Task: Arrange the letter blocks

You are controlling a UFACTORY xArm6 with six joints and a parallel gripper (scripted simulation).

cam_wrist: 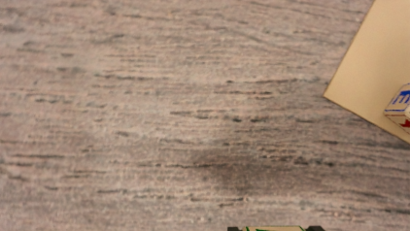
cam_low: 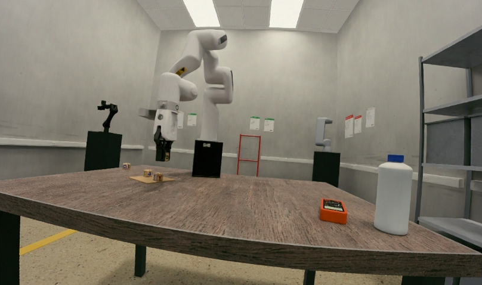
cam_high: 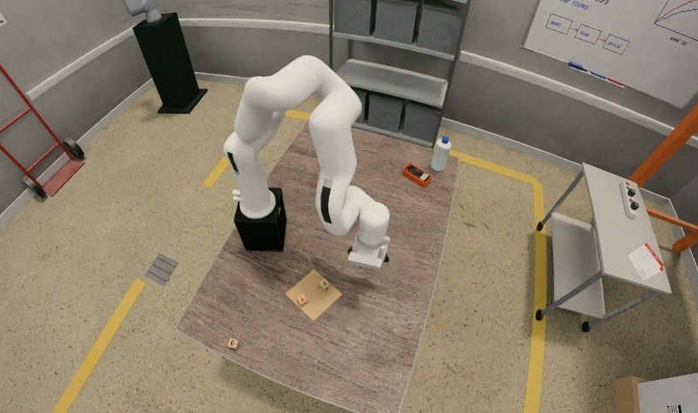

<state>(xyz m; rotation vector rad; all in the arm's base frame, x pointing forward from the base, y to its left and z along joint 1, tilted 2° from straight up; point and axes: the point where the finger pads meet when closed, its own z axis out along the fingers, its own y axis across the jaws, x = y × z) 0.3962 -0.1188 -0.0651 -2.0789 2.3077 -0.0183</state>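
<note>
Now: hand 17 cm past the tan mat, 9 cm to the left of it and 12 cm above it. The rest, counted from my hand: white bottle: 28 cm ahead, 61 cm to the left, 4 cm below.
</note>
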